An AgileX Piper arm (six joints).
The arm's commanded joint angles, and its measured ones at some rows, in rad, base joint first. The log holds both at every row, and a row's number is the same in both.
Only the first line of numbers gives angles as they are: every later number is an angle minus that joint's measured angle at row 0.
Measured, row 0:
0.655, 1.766, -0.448, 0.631, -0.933, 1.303
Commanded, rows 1 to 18:
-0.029, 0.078, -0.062, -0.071, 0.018, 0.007
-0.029, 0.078, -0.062, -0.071, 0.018, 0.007
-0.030, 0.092, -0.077, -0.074, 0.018, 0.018
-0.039, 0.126, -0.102, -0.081, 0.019, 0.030
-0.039, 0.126, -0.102, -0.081, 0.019, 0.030
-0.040, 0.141, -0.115, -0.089, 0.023, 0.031
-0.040, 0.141, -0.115, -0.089, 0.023, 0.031
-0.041, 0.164, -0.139, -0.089, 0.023, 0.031
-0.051, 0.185, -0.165, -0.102, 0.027, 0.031
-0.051, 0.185, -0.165, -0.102, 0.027, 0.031
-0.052, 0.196, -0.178, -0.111, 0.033, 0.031
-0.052, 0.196, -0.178, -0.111, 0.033, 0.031
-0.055, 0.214, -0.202, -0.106, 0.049, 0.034
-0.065, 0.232, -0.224, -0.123, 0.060, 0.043
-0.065, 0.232, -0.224, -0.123, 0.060, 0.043
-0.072, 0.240, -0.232, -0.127, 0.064, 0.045
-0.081, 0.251, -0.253, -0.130, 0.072, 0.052
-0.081, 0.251, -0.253, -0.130, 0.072, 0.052
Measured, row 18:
-0.066, 0.238, -0.225, -0.112, 0.056, 0.039
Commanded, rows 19 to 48:
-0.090, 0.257, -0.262, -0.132, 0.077, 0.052
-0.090, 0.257, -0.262, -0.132, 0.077, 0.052
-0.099, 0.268, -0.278, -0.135, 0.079, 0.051
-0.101, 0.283, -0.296, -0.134, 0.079, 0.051
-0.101, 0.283, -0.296, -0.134, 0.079, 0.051
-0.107, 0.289, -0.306, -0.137, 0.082, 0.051
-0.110, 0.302, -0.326, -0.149, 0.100, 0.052
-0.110, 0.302, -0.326, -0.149, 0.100, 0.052
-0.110, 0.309, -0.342, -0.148, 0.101, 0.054
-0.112, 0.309, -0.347, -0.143, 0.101, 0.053
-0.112, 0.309, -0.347, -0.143, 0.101, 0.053
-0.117, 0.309, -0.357, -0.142, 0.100, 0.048
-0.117, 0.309, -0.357, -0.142, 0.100, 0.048
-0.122, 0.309, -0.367, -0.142, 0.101, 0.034
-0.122, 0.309, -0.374, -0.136, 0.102, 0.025
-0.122, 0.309, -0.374, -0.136, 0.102, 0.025
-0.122, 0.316, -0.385, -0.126, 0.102, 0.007
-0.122, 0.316, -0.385, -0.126, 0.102, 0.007
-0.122, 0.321, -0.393, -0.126, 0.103, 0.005
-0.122, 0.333, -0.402, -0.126, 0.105, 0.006
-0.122, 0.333, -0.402, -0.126, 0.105, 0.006
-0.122, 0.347, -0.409, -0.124, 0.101, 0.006
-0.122, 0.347, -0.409, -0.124, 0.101, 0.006
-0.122, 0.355, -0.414, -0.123, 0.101, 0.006
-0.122, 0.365, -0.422, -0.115, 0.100, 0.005
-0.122, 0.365, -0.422, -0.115, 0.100, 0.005
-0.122, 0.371, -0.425, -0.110, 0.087, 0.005
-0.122, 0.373, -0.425, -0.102, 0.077, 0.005
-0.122, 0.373, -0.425, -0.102, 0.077, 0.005
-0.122, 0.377, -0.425, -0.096, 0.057, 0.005
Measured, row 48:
-0.117, 0.375, -0.412, -0.108, 0.102, 0.027
